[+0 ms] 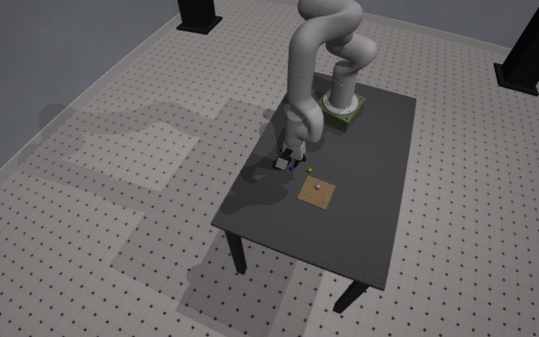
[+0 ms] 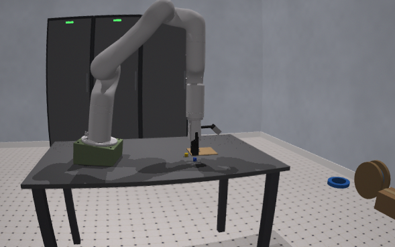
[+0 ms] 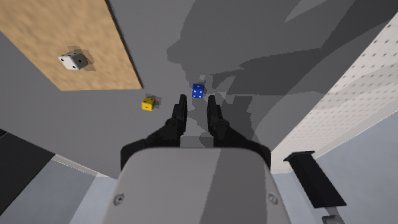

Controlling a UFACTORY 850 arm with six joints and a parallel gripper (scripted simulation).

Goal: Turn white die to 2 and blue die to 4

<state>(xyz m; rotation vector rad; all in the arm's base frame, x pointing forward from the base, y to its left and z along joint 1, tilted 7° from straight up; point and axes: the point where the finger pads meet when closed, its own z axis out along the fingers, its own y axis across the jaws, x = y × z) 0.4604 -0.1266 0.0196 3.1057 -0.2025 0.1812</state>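
Now: the blue die 5 cm below my hand. Round my hand: yellow die (9 cm to the left, 5 cm below, 2 cm behind); then white die (15 cm to the left, 7 cm ahead, 4 cm below); then tan mat (15 cm to the left, 9 cm ahead, 5 cm below).
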